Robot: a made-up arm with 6 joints. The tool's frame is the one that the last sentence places.
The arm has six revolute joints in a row. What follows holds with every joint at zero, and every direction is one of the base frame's.
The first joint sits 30 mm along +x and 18 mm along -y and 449 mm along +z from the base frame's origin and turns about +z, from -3.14 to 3.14 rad.
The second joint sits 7 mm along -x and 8 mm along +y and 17 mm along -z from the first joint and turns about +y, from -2.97 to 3.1 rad.
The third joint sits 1 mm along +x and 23 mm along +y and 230 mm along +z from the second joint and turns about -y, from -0.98 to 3.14 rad.
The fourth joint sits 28 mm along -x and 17 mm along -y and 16 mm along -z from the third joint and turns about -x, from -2.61 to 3.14 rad.
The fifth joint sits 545 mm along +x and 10 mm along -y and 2 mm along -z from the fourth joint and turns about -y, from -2.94 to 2.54 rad.
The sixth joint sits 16 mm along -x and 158 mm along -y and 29 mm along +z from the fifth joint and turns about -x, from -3.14 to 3.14 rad.
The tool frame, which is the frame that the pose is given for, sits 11 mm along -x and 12 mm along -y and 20 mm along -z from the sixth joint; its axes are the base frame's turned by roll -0.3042, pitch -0.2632 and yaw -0.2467 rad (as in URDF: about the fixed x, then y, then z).
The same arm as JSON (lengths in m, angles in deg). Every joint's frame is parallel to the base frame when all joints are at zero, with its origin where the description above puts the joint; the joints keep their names.
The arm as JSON. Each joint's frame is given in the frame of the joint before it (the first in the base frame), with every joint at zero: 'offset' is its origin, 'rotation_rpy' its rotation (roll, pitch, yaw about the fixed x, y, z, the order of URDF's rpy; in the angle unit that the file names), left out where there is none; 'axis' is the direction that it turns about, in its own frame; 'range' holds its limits. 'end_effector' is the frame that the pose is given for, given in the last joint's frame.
{
  "length_unit": "m",
  "angle_unit": "deg",
  "chain": [
    {
      "id": "joint 1",
      "offset": [
        0.03,
        -0.018,
        0.449
      ],
      "axis": [
        0.0,
        0.0,
        1.0
      ],
      "range": [
        -179.91,
        179.91
      ]
    },
    {
      "id": "joint 2",
      "offset": [
        -0.007,
        0.008,
        -0.017
      ],
      "axis": [
        0.0,
        1.0,
        0.0
      ],
      "range": [
        -170.17,
        177.62
      ]
    },
    {
      "id": "joint 3",
      "offset": [
        0.001,
        0.023,
        0.23
      ],
      "axis": [
        0.0,
        -1.0,
        0.0
      ],
      "range": [
        -56.15,
        179.91
      ]
    },
    {
      "id": "joint 4",
      "offset": [
        -0.028,
        -0.017,
        -0.016
      ],
      "axis": [
        -1.0,
        0.0,
        0.0
      ],
      "range": [
        -149.54,
        179.91
      ]
    },
    {
      "id": "joint 5",
      "offset": [
        0.545,
        -0.01,
        -0.002
      ],
      "axis": [
        0.0,
        -1.0,
        0.0
      ],
      "range": [
        -168.45,
        145.53
      ]
    },
    {
      "id": "joint 6",
      "offset": [
        -0.016,
        -0.158,
        0.029
      ],
      "axis": [
        -1.0,
        0.0,
        0.0
      ],
      "range": [
        -179.91,
        179.91
      ]
    }
  ],
  "end_effector": {
    "offset": [
      -0.011,
      -0.012,
      -0.02
    ],
    "rotation_rpy": [
      -17.43,
      -15.08,
      -14.13
    ]
  }
}

